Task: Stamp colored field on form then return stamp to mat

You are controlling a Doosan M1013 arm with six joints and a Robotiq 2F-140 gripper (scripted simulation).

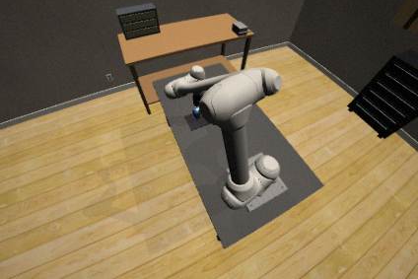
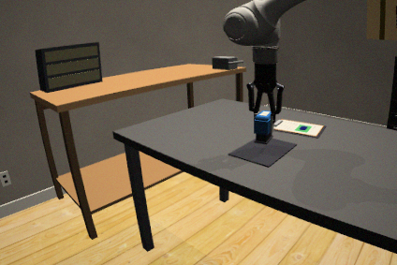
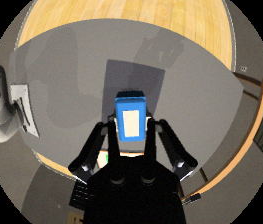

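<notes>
Right now my hand is 110 mm above the dark mat and 10 mm to the left of it. The rest, counted from my hand: form: 310 mm to the right, 100 mm below, 50 mm behind; then blue stamp: 20 mm below.
</notes>
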